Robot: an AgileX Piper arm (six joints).
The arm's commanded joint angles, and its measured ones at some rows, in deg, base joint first. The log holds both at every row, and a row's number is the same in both.
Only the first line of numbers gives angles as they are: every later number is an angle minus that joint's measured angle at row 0.
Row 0, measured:
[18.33, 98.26, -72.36, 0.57, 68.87, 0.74]
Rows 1 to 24, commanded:
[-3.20, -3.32, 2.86, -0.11, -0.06, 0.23]
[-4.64, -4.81, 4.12, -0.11, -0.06, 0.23]
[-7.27, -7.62, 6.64, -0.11, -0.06, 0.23]
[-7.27, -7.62, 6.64, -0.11, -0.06, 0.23]
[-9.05, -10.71, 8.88, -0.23, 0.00, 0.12]
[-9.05, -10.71, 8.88, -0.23, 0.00, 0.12]
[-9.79, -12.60, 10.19, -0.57, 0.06, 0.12]
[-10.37, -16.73, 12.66, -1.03, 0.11, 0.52]
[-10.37, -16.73, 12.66, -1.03, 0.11, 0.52]
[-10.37, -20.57, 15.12, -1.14, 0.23, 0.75]
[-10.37, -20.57, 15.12, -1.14, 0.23, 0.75]
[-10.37, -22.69, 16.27, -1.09, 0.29, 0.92]
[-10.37, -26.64, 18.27, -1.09, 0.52, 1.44]
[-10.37, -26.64, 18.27, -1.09, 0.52, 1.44]
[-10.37, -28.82, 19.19, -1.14, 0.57, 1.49]
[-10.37, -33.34, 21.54, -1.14, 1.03, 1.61]
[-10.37, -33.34, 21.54, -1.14, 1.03, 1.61]
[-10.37, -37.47, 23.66, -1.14, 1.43, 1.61]
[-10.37, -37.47, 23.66, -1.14, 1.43, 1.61]
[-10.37, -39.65, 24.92, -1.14, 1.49, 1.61]
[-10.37, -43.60, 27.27, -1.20, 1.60, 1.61]
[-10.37, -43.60, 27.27, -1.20, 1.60, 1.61]
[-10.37, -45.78, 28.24, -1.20, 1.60, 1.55]
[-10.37, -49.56, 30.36, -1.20, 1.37, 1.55]
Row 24, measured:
[-10.14, -44.97, 27.84, -0.97, 0.69, 1.44]
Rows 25 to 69, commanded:
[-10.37, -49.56, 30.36, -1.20, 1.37, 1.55]
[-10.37, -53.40, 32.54, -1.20, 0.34, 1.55]
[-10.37, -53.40, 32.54, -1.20, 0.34, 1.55]
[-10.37, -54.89, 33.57, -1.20, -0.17, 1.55]
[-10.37, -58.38, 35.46, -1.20, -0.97, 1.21]
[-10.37, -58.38, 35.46, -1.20, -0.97, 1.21]
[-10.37, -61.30, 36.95, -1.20, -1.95, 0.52]
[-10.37, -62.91, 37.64, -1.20, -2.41, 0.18]
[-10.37, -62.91, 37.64, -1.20, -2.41, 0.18]
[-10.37, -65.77, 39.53, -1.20, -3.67, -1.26]
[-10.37, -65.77, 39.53, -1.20, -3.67, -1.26]
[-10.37, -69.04, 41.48, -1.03, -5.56, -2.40]
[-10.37, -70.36, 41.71, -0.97, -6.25, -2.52]
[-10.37, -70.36, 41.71, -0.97, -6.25, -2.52]
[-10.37, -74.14, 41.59, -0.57, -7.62, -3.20]
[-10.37, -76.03, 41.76, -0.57, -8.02, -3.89]
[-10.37, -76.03, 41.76, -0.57, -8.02, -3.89]
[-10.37, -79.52, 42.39, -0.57, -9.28, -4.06]
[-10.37, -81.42, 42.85, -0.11, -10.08, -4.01]
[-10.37, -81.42, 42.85, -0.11, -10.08, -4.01]
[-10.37, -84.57, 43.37, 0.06, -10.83, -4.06]
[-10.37, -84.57, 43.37, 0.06, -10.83, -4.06]
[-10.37, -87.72, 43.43, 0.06, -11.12, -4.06]
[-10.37, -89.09, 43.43, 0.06, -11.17, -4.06]
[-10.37, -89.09, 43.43, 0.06, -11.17, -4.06]
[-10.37, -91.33, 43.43, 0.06, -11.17, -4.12]
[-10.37, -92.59, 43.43, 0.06, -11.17, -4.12]
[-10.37, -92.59, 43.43, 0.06, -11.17, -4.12]
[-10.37, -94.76, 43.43, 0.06, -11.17, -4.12]
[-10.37, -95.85, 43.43, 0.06, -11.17, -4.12]
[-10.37, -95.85, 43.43, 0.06, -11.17, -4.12]
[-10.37, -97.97, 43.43, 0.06, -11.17, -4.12]
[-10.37, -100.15, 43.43, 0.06, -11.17, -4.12]
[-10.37, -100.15, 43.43, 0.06, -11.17, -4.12]
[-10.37, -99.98, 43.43, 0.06, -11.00, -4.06]
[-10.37, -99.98, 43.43, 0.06, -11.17, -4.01]
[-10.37, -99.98, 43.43, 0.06, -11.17, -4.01]
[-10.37, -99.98, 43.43, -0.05, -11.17, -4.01]
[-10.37, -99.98, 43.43, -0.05, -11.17, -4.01]
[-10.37, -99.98, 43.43, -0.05, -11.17, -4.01]
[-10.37, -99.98, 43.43, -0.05, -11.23, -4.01]
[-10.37, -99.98, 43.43, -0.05, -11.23, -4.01]
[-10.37, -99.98, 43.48, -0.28, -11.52, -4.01]
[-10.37, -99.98, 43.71, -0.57, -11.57, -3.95]
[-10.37, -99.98, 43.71, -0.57, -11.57, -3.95]
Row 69, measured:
[-10.14, -98.49, 43.43, -0.57, -10.54, -3.20]
